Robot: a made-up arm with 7 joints.
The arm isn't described. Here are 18 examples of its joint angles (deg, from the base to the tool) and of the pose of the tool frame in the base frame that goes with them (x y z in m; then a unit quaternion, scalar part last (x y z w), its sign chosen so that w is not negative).
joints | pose
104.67 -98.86 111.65 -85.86 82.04 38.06 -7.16 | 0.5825 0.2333 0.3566 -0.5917 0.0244 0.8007 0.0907
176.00 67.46 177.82 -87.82 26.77 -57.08 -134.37 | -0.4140 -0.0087 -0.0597 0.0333 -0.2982 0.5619 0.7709
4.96 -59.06 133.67 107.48 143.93 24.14 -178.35 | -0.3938 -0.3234 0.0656 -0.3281 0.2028 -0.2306 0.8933
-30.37 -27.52 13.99 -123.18 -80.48 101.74 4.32 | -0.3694 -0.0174 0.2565 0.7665 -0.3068 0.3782 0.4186
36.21 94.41 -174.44 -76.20 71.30 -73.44 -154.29 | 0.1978 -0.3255 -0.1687 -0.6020 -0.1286 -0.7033 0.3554
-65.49 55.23 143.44 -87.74 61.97 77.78 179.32 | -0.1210 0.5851 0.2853 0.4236 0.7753 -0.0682 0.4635
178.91 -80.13 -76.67 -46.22 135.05 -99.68 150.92 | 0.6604 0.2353 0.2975 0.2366 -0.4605 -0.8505 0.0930
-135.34 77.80 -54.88 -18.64 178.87 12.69 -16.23 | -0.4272 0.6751 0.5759 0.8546 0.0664 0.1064 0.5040
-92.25 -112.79 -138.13 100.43 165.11 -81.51 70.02 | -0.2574 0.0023 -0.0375 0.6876 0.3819 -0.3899 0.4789
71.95 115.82 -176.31 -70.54 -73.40 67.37 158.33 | -0.0391 -0.2900 -0.2986 -0.2270 0.5182 0.1373 0.8131
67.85 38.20 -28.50 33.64 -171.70 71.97 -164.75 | 0.2845 -0.5130 0.8132 -0.8479 0.5231 -0.0477 0.0717
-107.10 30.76 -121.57 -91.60 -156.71 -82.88 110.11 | 0.2055 0.5382 0.5099 0.7623 -0.4509 0.3715 0.2784
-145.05 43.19 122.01 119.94 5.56 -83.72 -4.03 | 0.2484 0.2894 0.6082 0.9254 0.1231 -0.0486 0.3553
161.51 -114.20 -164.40 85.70 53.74 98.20 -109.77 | 0.1600 -0.1658 -0.1443 -0.0011 0.8734 0.4783 0.0913
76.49 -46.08 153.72 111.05 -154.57 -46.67 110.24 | -0.2334 0.2883 0.0395 -0.0109 -0.1461 -0.7775 0.6116
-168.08 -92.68 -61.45 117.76 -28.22 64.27 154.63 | -0.0567 -0.3362 0.4531 -0.5723 0.1007 -0.7981 0.1592
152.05 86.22 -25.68 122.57 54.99 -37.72 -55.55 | 0.0251 -0.2481 -0.0866 -0.4306 -0.1843 0.1723 0.8666
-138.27 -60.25 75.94 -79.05 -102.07 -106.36 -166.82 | 0.1266 -0.5546 0.3210 -0.2569 -0.3282 0.5969 0.6856
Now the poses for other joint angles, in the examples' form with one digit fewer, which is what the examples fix.
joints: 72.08 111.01 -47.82 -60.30 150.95 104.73 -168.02
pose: -0.187 -0.554 0.350 -0.360 0.651 -0.640 0.192
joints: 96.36 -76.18 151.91 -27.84 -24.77 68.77 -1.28
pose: 0.104 0.714 0.615 0.072 0.649 -0.592 0.472
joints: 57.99 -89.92 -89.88 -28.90 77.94 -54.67 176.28
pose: -0.616 0.484 0.225 -0.030 0.316 -0.298 0.900
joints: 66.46 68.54 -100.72 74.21 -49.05 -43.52 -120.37
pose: 0.621 -0.236 0.501 0.218 -0.617 -0.525 0.545
